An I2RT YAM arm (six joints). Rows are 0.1 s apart.
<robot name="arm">
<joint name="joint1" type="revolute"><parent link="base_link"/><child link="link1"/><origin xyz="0 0 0.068" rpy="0 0 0"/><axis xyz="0 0 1"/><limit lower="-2.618" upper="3.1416"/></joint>
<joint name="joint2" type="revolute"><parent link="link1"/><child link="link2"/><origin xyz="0.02 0.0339 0.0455" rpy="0 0 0"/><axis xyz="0 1 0"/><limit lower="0" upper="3.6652"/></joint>
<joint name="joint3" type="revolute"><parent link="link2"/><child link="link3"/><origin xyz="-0.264 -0.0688 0" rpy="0 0 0"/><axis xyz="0 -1 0"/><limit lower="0" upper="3.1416"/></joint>
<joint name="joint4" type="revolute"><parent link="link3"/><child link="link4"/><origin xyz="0.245 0.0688 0.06" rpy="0 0 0"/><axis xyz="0 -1 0"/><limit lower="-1.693" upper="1.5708"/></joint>
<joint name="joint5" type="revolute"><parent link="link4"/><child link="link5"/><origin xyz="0.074 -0.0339 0.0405" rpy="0 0 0"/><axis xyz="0 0 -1"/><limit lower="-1.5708" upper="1.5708"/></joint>
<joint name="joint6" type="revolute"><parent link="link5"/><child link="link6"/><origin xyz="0.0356 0 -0.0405" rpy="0 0 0"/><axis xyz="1 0 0"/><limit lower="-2.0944" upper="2.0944"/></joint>
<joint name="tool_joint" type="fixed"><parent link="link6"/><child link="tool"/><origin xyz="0 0 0" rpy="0 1.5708 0"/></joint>
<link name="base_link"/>
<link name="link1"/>
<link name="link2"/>
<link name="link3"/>
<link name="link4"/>
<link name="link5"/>
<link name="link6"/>
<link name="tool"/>
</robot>
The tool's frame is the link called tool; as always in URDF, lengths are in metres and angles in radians.
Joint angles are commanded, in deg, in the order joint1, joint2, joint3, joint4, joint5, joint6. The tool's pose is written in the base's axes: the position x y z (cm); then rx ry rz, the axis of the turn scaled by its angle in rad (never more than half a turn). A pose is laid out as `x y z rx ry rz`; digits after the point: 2 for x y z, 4 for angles.
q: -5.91 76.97 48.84 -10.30 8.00 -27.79
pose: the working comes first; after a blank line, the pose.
Where each joint sits with the arm in this pose, in the base's axes (m; each line is computed from the numbers above, not from the rounded line before):
joint1: 0.0000 0.0000 0.0680
joint2: 0.0234 0.0317 0.1135
joint3: -0.0429 -0.0306 0.3707
joint4: 0.2072 0.0126 0.3081
joint5: 0.2864 -0.0297 0.2938
joint6: 0.2884 -0.0348 0.2402
the tool: 0.2884 -0.0348 0.2402

28.84 -3.48 24.02 -0.3564 2.2486 -0.4709
